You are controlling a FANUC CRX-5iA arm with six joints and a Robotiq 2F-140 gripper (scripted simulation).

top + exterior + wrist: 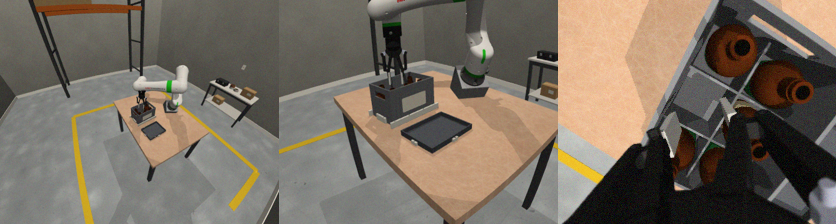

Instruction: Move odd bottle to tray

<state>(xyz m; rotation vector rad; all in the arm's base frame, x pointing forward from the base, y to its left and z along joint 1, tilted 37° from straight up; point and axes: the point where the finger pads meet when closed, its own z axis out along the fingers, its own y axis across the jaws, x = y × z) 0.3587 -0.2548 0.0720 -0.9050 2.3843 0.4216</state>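
Right now my hand is 9 cm above the dark grey crate and 4 cm to the right of it. The rest, counted from my hand: dark tray (32 cm to the left, 16 cm below, 2 cm ahead); then bottle (9 cm below, 9 cm behind).
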